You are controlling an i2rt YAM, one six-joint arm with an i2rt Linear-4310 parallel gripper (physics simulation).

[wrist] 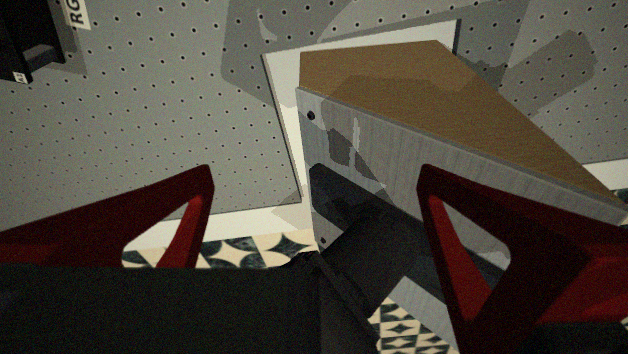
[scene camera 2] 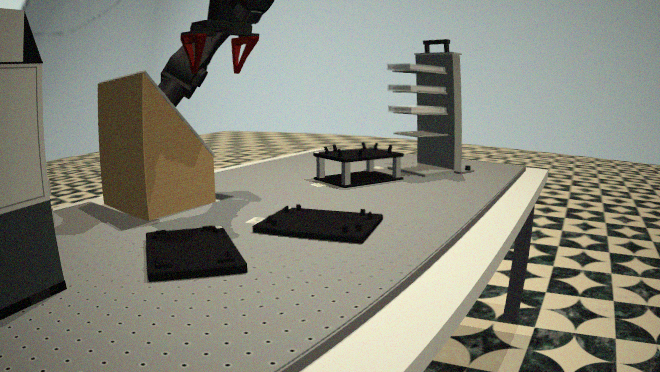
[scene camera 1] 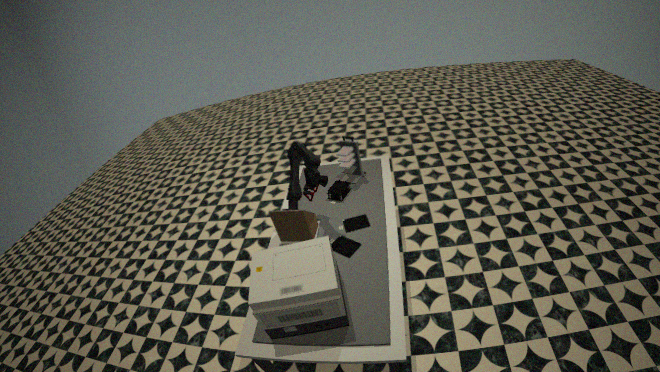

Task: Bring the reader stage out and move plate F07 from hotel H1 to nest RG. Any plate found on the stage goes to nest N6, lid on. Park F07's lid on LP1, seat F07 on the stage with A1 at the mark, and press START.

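Seen in the pictures: gripper, fingertip midpoint: (wrist: 315, 176) (scene camera 2: 216, 73) (scene camera 1: 313, 196); arm's base, link origin: (wrist: 392, 232) (scene camera 2: 152, 114) (scene camera 1: 293, 212).
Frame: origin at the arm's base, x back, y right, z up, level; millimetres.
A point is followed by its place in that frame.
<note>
My gripper (scene camera 1: 311, 193) {x -136, y -67, z 68 mm} (scene camera 2: 216, 71) {x -136, y -67, z 68 mm} (wrist: 315, 176) {x -136, y -67, z 68 mm} is open and empty, high above the table beside the brown wedge-shaped block. Hotel H1 (scene camera 1: 357, 159) {x -335, y -631, z -14 mm} (scene camera 2: 438, 112) is the grey tower at the far end. Pale, plate-like pieces sit on its upper three shelves; the lowest shelf (scene camera 2: 422, 133) {x -263, y -603, z -78 mm} looks bare. I cannot read which plate is F07. The RG label (wrist: 76, 14) {x -170, y -309, z -173 mm} lies beside a black nest (wrist: 27, 25) {x -164, y -363, z -168 mm} in the wrist view. The reader (scene camera 1: 295, 280) {x -248, y 638, z 138 mm} (scene camera 2: 20, 130) {x -341, y 355, z 12 mm} is the big white box at the near end. No extended stage shows, and the START button cannot be made out.
A raised black stand (scene camera 1: 339, 190) {x -220, y -368, z -112 mm} (scene camera 2: 357, 154) {x -219, y -384, z -113 mm} is in front of the hotel. Two low black nests (scene camera 1: 356, 222) {x -379, y -74, z -163 mm} (scene camera 2: 320, 225) {x -395, y -53, z -163 mm} (scene camera 1: 346, 246) {x -348, y 145, z -161 mm} (scene camera 2: 195, 255) {x -370, y 150, z -161 mm} lie between stand and reader. The brown block (scene camera 1: 295, 225) {x -30, y 84, z -40 mm} (scene camera 2: 122, 150) {x -18, y 84, z -61 mm} (wrist: 400, 90) {x -113, y 7, z -62 mm} with a grey sloped face stands beside the reader.
</note>
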